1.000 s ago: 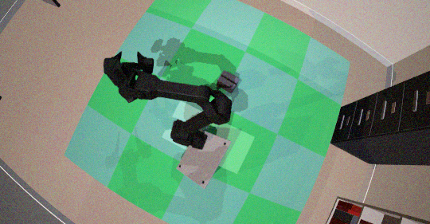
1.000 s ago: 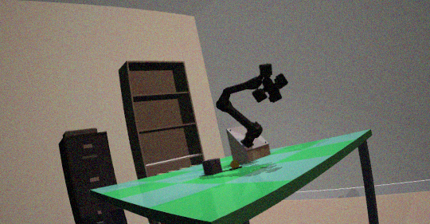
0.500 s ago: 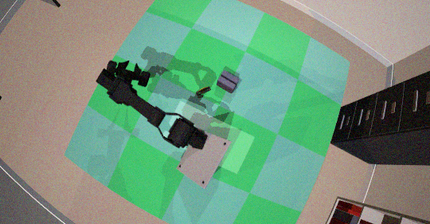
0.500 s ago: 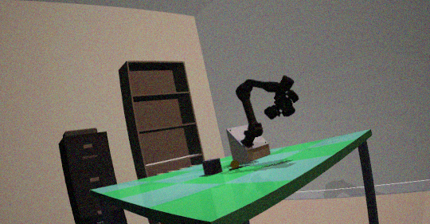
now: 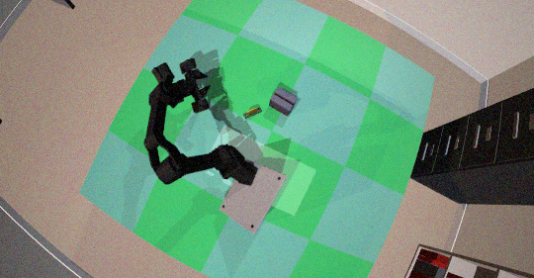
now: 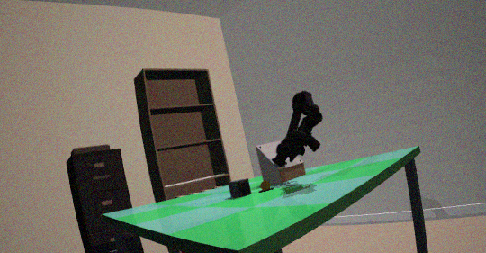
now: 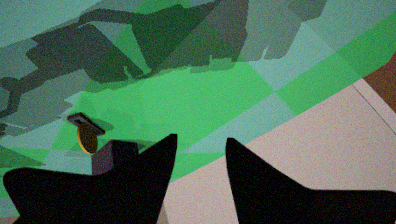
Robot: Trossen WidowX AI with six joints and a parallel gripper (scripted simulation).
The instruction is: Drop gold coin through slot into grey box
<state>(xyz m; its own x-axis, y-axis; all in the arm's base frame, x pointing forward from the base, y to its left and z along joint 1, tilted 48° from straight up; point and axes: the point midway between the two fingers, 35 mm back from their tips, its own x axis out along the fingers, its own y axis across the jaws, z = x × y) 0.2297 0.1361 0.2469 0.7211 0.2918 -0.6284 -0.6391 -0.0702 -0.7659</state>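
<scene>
Right now the gold coin is 19 cm to the right of my gripper tip, 10 cm below it and 2 cm behind it.
</scene>
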